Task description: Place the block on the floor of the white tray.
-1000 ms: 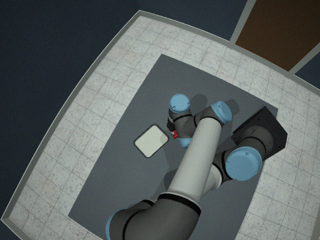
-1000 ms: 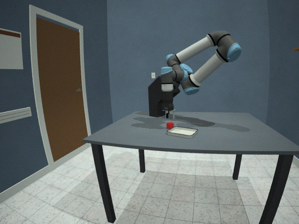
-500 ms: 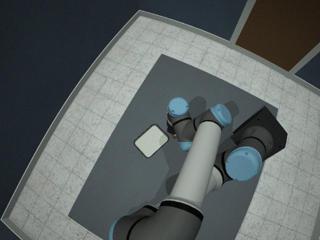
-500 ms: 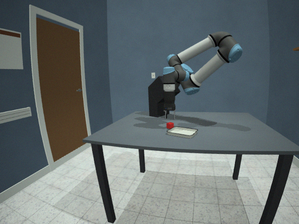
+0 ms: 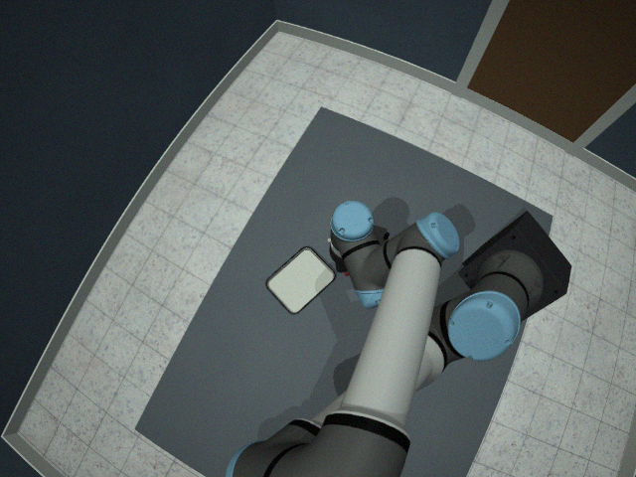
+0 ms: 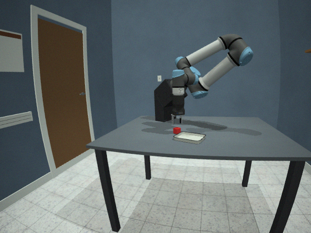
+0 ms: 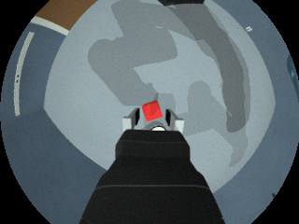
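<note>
The red block is 60 mm below my hand. From my hand the other things lie so: white tray 120 mm to the left, 70 mm below, 70 mm ahead.
</note>
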